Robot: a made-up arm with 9 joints. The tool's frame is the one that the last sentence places.
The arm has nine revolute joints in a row. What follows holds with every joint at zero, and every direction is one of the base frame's.
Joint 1 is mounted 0.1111 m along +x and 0.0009 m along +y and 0.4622 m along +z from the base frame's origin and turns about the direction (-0.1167, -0.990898, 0.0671), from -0.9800 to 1.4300 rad.
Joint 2 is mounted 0.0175 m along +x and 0.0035 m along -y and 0.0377 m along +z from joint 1 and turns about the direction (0.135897, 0.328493, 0.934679), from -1.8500 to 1.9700 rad.
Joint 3 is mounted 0.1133 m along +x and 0.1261 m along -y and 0.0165 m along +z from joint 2 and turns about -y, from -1.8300 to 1.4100 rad.
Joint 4 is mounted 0.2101 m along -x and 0.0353 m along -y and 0.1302 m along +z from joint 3 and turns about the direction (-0.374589, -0.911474, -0.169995), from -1.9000 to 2.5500 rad.
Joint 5 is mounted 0.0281 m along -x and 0.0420 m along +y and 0.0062 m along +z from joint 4 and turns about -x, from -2.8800 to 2.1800 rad.
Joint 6 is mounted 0.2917 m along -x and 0.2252 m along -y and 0.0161 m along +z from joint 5 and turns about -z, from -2.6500 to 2.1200 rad.
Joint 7 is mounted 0.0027 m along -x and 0.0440 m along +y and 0.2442 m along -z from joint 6 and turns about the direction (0.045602, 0.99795, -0.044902), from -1.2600 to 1.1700 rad.
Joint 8 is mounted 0.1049 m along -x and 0.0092 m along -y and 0.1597 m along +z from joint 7 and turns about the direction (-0.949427, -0.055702, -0.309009), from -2.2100 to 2.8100 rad.
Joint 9 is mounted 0.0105 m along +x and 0.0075 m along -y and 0.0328 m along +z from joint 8 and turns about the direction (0.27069, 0.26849, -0.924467), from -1.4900 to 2.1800 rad.
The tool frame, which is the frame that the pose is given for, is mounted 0.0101 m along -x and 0.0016 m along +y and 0.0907 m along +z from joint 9; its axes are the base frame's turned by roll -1.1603, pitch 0.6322 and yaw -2.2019 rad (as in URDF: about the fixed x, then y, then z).
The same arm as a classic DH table. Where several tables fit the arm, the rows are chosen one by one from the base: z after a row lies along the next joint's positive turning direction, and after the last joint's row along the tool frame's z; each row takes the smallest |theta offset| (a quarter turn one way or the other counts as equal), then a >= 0, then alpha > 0; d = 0 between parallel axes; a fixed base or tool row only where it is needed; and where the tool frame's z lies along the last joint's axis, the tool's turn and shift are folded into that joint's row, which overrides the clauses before.
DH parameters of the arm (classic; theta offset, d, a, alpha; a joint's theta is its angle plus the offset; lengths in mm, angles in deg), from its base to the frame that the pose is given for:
base (fixed): -6.72 463.1 110.2 86.15
joint 1: -5.77 1.4 13.9 -106.18
joint 2: 7.49 75.3 109.7 109.18
joint 3: -57.32 -132.0 -205.4 24.29
joint 4: -26.47 288.5 1.6 68.00
joint 5: -79.44 336.9 -225.2 -90.00
joint 6: -87.38 226.1 4.7 -87.43
joint 7: 71.68 26.9 183.7 94.88
joint 8: 71.09 30.0 -0.8 -89.21
joint 9: 48.52 -117.8 29.3 -109.35
tool (fixed): -165.10 -7.4 0.0 0.00
Joint limits (deg, base to tool): -56.15..81.93 -106.00..112.87 -104.85..80.79 -108.86..146.10 -165.01..124.90 -151.83..121.47 -72.19..67.04 -126.62..161.00 -85.37..124.90

